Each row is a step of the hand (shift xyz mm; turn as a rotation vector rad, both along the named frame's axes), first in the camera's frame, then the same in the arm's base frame.
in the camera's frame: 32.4 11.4 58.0 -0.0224 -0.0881 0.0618
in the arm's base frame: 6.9 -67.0 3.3 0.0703 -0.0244 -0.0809
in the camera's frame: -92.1 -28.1 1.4 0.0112 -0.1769 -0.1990
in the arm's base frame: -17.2 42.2 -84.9 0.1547 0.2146 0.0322
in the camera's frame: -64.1 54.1 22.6 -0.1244 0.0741 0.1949
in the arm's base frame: -76.6 -7.7 -40.3 -0.1154 -0.1411 -0.1604
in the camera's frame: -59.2 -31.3 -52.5 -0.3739 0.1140 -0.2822
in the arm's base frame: -1.3 77.6 -34.9 -0.2833 0.3706 -0.1219
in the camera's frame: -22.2 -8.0 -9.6 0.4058 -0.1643 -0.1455
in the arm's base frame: -3.4 19.3 -16.3 0.3263 0.0075 0.3261
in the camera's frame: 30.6 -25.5 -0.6 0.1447 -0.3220 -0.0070
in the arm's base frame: 36.6 -5.4 14.7 0.3520 0.0269 -0.0074
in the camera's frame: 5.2 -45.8 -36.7 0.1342 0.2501 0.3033
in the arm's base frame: 41.7 41.5 3.3 -0.1491 -0.3825 0.0636
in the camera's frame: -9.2 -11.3 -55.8 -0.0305 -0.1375 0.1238
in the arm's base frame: 3.7 55.8 14.2 0.1128 -0.0641 -0.1354
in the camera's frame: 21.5 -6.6 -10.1 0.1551 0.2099 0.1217
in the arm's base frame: 15.3 2.0 19.2 -0.1107 -0.2203 0.1488
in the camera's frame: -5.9 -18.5 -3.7 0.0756 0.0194 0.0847
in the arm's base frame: 13.6 10.1 -10.2 0.0206 -0.1097 0.0284
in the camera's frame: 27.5 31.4 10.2 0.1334 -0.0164 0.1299
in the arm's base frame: -14.9 -27.6 29.4 0.0806 -0.1640 0.0394
